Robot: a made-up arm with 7 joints.
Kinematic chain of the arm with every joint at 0, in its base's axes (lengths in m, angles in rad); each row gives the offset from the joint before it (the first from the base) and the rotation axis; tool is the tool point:
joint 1: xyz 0 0.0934 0 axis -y
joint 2: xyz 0 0.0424 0 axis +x
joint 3: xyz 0 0 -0.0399 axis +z
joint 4: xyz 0 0 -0.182 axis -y
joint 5: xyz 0 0 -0.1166 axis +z
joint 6: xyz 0 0 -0.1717 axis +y
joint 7: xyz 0 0 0 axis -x
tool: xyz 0 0 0
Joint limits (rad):
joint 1: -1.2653..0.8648
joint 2: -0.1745..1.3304
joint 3: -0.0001..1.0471
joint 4: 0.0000..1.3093
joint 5: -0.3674..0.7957
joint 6: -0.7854..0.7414
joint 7: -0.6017..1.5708
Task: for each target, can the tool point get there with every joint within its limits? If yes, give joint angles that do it. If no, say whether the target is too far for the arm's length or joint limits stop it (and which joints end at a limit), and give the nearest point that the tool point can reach.
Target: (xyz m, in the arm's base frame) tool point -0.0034 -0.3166 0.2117
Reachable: no: joint limits stop it (at a limit: joint 1, joint 2, joint 3, joint 4) | nearest point 0.4028 0.0843 0.0225 | short by 0.601 m
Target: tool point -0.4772 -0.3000 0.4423
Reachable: no: too far | nearest point -0.4792 0.0472 -0.1511 | short by 0.688 m
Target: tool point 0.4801 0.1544 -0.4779
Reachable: no: too far | nearest point 0.3615 0.1498 -0.3598 | short by 0.167 m
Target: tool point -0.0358 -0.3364 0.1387
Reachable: no: joint limits stop it (at a limit: joint 1, joint 2, joint 3, joint 4) | nearest point 0.4028 0.0843 0.0225 | short by 0.619 m
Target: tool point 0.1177 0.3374 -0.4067
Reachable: yes | joints -0.1262 0.1851 0.6461 0.8177 0.3824 0.3238 0.1782
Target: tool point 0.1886 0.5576 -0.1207
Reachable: yes | joints 0.1836 0.9988 0.5475 0.7259 0.6934 0.5571 0.9449
